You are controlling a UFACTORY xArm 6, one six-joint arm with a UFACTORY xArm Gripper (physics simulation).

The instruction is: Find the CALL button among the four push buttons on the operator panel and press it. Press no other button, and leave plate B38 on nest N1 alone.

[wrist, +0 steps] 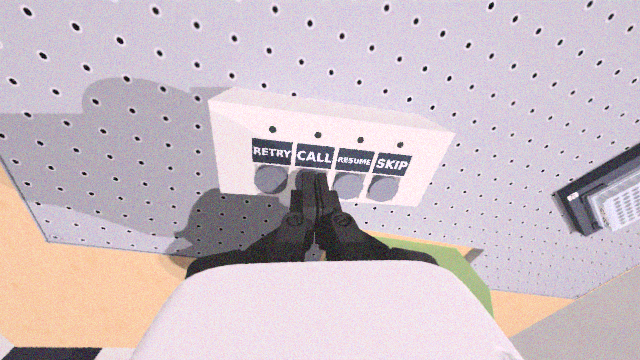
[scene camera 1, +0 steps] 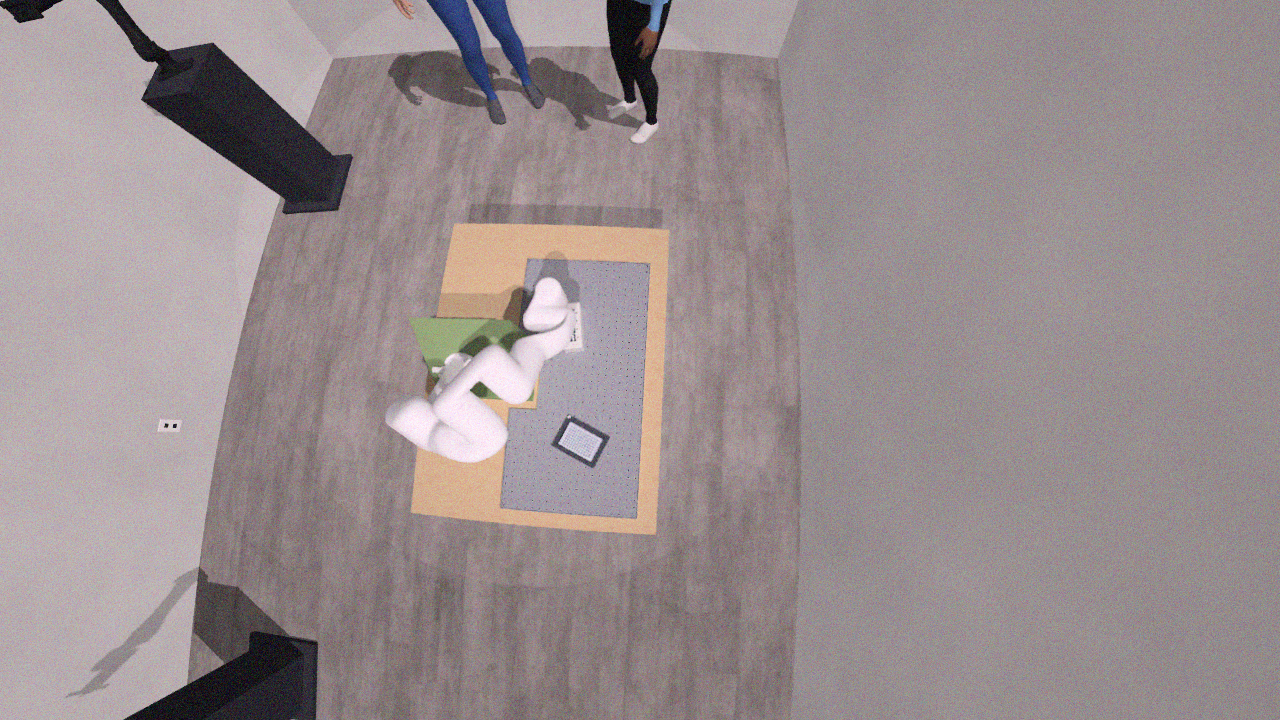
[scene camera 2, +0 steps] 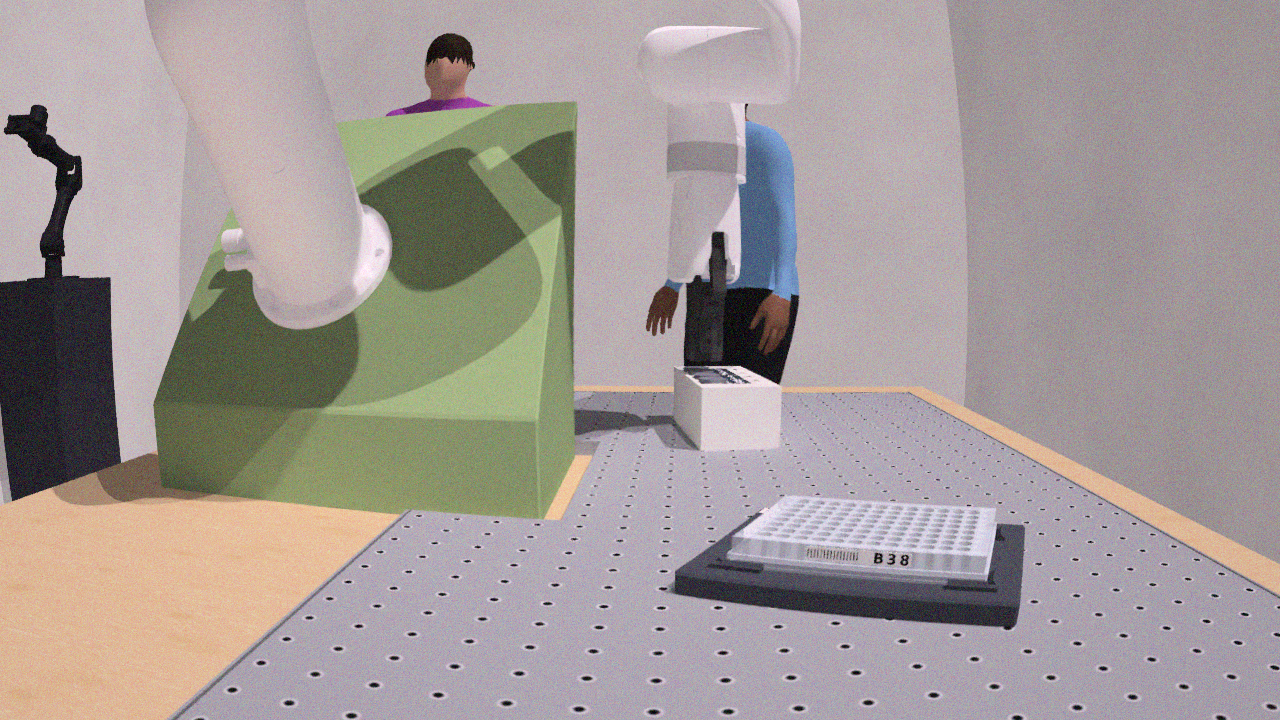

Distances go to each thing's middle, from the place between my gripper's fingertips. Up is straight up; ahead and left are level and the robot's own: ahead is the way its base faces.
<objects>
Right now the operator panel (scene camera 2: 745,413) is 40 mm below my hand, 20 mm ahead of it and 10 mm to the right of it. Round my hand: nest N1 (scene camera 2: 847,596): 410 mm to the right, 60 mm below, 60 mm ahead; plate B38 (scene camera 2: 915,543): 410 mm to the right, 60 mm ahead, 50 mm below.
</objects>
